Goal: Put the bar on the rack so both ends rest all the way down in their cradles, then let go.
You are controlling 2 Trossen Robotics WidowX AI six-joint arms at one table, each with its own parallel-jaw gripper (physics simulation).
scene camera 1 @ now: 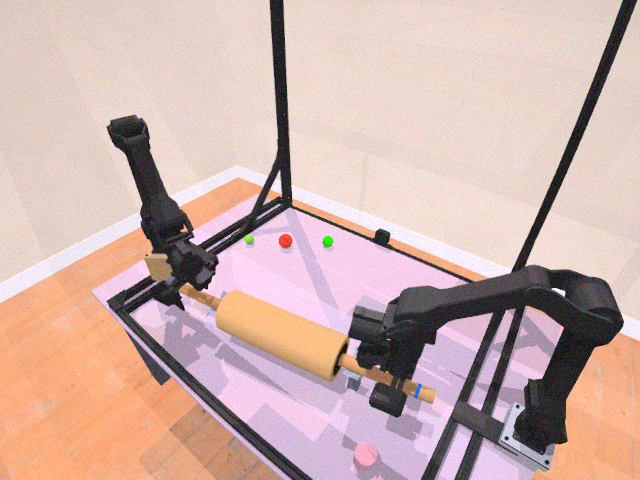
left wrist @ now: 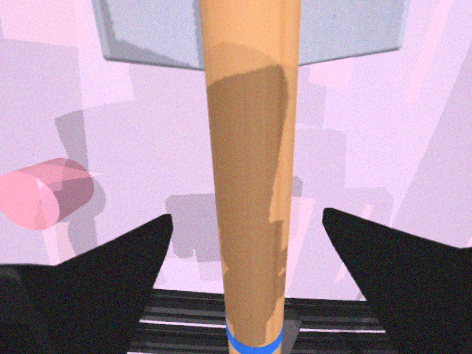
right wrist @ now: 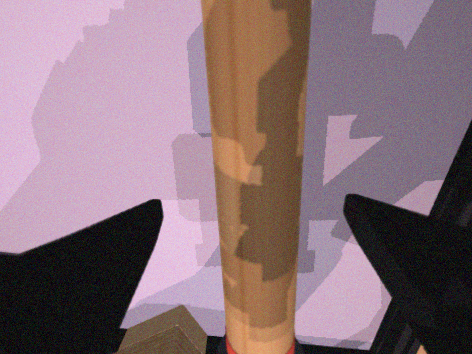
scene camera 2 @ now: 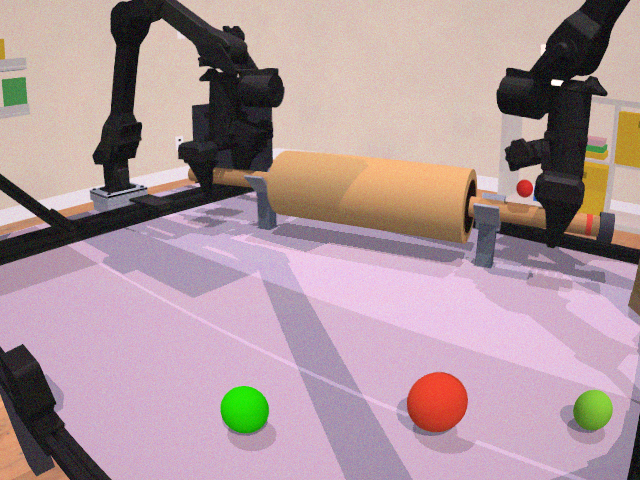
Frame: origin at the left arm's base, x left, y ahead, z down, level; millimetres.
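Seen in the pictures: left gripper, fingertip midpoint: [scene camera 1: 394, 389] [left wrist: 248, 218] [scene camera 2: 225, 192]; right gripper, fingertip midpoint: [scene camera 1: 195, 299] [right wrist: 252, 205] [scene camera 2: 552, 237]; left arm's base at its link origin: [scene camera 1: 531, 433] [scene camera 2: 117, 188].
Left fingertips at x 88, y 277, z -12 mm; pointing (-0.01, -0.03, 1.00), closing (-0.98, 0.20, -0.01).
Offsets run from my left fingertips to a thing's top centre.
The bar [scene camera 1: 281, 336] [scene camera 2: 369, 196] [left wrist: 252, 150] [right wrist: 257, 125], a wooden shaft with a thick tan roller, lies across the grey rack {dy +89, dx +19, dz -44 mm} [scene camera 1: 353, 381] [scene camera 2: 484, 248] [left wrist: 350, 30]. In scene camera 2 its shaft passes through both cradles, one at each end of the roller; the near cradle arms hide the contact, so the seating depth cannot be fully seen. My left gripper [scene camera 1: 395, 388] [scene camera 2: 205, 187] [left wrist: 248, 218] is open around the shaft near the blue band, fingers apart from it. My right gripper [scene camera 1: 174, 291] [scene camera 2: 554, 238] [right wrist: 252, 205] is open around the shaft near the red band, fingers apart from it.
A green ball {dy +457, dx -353, dz +16 mm} [scene camera 1: 327, 241] [scene camera 2: 244, 409], a red ball {dy +568, dx -258, dz +6 mm} [scene camera 1: 285, 240] [scene camera 2: 437, 401] and a lime ball {dy +681, dx -189, dz +20 mm} [scene camera 1: 249, 239] [scene camera 2: 592, 410] lie beyond the bar in scene camera 1. A pink cylinder {dy -22, dx +143, dz +17 mm} [scene camera 1: 364, 456] [left wrist: 47, 194] stands near the left gripper's side. A tan block [scene camera 1: 157, 267] [right wrist: 165, 336] is by the right gripper.
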